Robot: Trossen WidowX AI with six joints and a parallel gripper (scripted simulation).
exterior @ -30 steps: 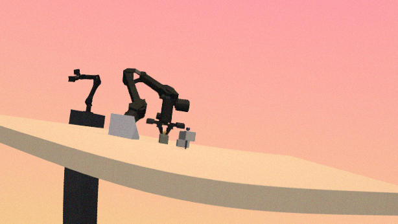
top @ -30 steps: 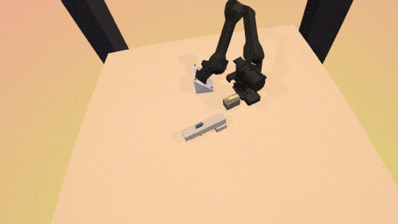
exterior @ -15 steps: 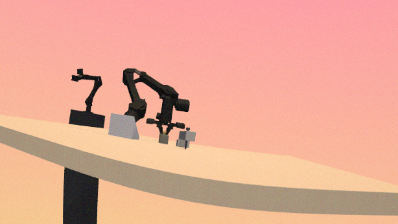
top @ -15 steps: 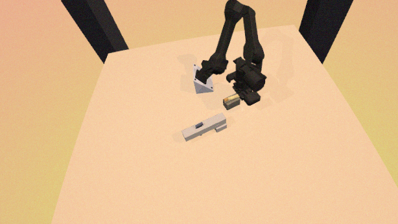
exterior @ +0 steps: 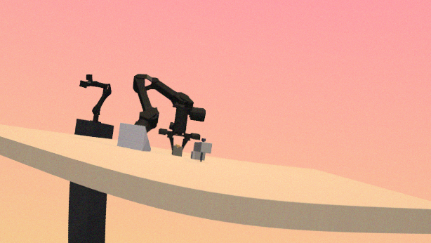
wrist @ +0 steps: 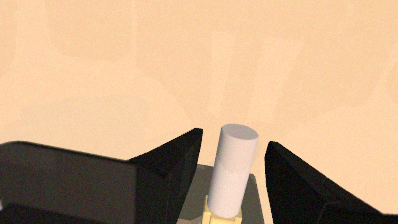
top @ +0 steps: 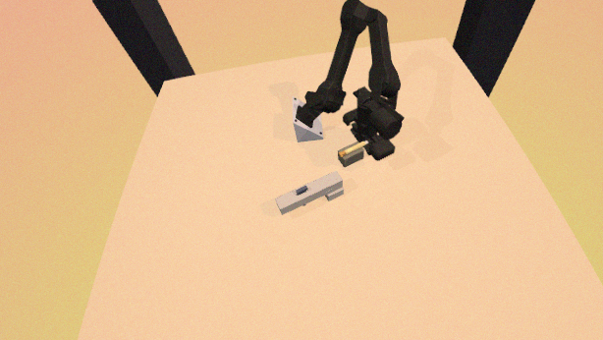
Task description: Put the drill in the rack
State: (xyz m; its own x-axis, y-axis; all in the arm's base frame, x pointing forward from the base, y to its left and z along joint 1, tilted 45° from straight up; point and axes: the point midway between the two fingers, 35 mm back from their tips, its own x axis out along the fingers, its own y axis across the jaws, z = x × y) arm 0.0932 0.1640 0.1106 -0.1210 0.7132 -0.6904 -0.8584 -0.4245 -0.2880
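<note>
The pale cylindrical drill is 4 cm to the right of my gripper tip, 4 cm above it and 2 cm ahead of it. Also, from my gripper tip: blue key 18 cm to the right, 18 cm ahead, 5 cm above; grey housing block 17 cm ahead, 16 cm to the right, 4 cm above; notched rack 5 cm to the right, 2 cm ahead, 1 cm above.
</note>
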